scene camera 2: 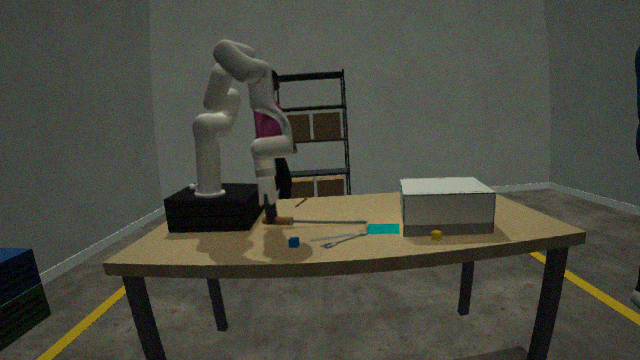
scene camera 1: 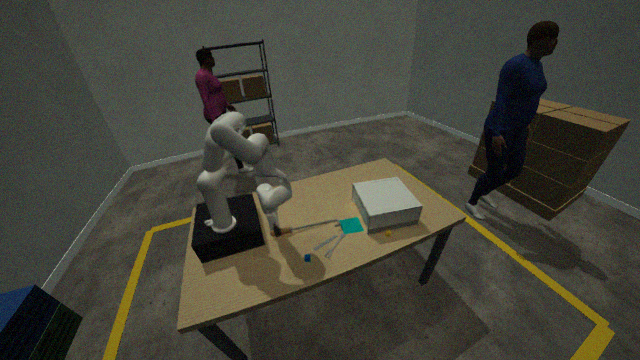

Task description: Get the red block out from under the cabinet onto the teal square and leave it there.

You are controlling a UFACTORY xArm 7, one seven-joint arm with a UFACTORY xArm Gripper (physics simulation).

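Frame: origin at the arm's base, x ahead, y up, z right, level; metres.
Seen in the pictures: gripper, fingertip midpoint: [scene camera 2: 272, 222] [scene camera 1: 278, 233]; arm's base at its link origin: [scene camera 2: 209, 194] [scene camera 1: 224, 224].
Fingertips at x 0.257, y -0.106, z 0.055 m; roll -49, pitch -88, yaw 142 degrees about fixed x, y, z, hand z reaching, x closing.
Note:
Offsets run from my fingertips to a thing's top centre. "*": to the spot under its first point.
My gripper [scene camera 1: 275, 230] [scene camera 2: 270, 219] is shut on the wooden handle @(dy +0.025, dx +0.025, dz +0.000 m) [scene camera 1: 285, 231] [scene camera 2: 284, 220] of a long tool, low over the table beside the black base. The tool's thin metal rod @(* dy -0.005, dx +0.201, dz +0.010 m) [scene camera 1: 315, 226] [scene camera 2: 330, 222] points right, and its tip is at the back left edge of the teal square @(* dy -0.017, dx +0.394, dz +0.076 m) [scene camera 1: 351, 225] [scene camera 2: 383, 229]. The white cabinet @(dy +0.118, dx +0.610, dz +0.050 m) [scene camera 1: 387, 197] [scene camera 2: 447, 205] stands to the right of the square, apart from the rod's tip. The red block does not show in either view; the space under the cabinet is hidden in shadow.
A blue block @(dy +0.008, dx +0.105, dz +0.204 m) [scene camera 1: 307, 258] [scene camera 2: 294, 242] and metal tongs @(dy -0.009, dx +0.261, dz +0.172 m) [scene camera 1: 336, 245] [scene camera 2: 345, 239] lie in front of the rod. A yellow block @(dy +0.008, dx +0.539, dz +0.215 m) [scene camera 1: 388, 233] [scene camera 2: 436, 235] sits before the cabinet. A thin brown stick @(dy -0.010, dx +0.066, dz -0.378 m) [scene camera 2: 301, 202] lies at the back. Two people stand beyond the table.

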